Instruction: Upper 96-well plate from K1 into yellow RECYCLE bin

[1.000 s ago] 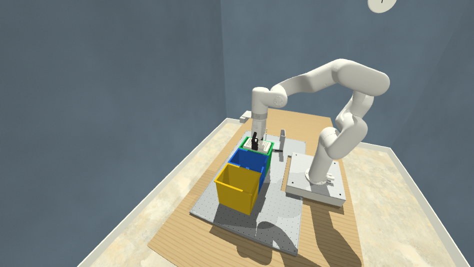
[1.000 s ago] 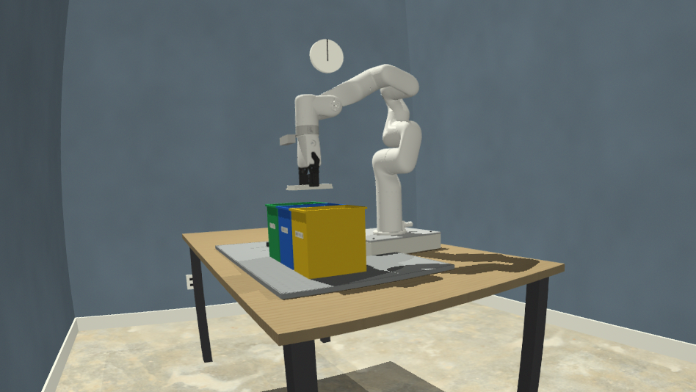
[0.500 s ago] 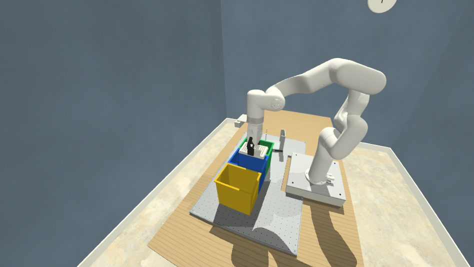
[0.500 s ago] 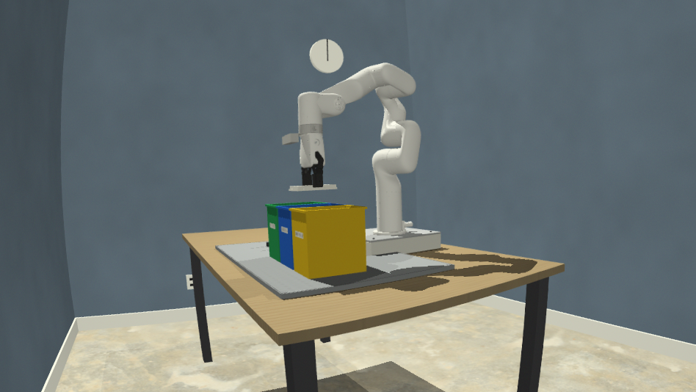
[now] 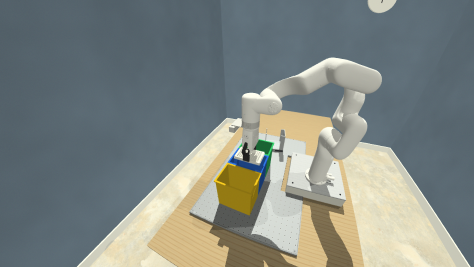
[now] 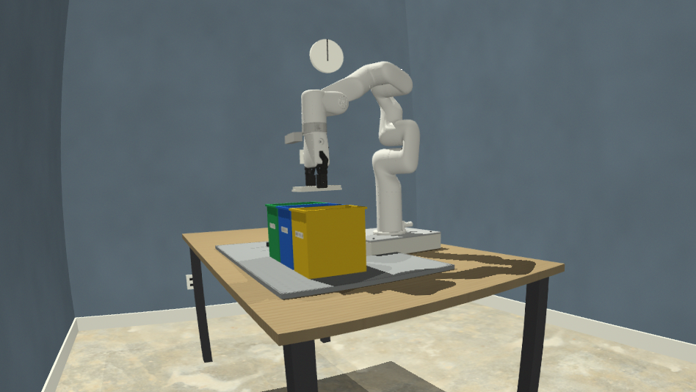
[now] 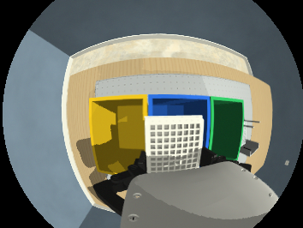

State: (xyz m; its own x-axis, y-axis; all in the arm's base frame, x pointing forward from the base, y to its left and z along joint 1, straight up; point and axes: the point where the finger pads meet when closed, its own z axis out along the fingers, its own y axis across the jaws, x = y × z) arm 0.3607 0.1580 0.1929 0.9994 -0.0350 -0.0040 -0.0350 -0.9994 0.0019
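Right now my hand is 2 cm short of the yellow bin, 11 cm to the right of it and 15 cm above it. Also, from my hand: white 96-well plate (1 cm below); then green bin (1 cm ahead, 16 cm to the right, 15 cm below); then blue bin (1 cm ahead, 3 cm to the right, 15 cm below).
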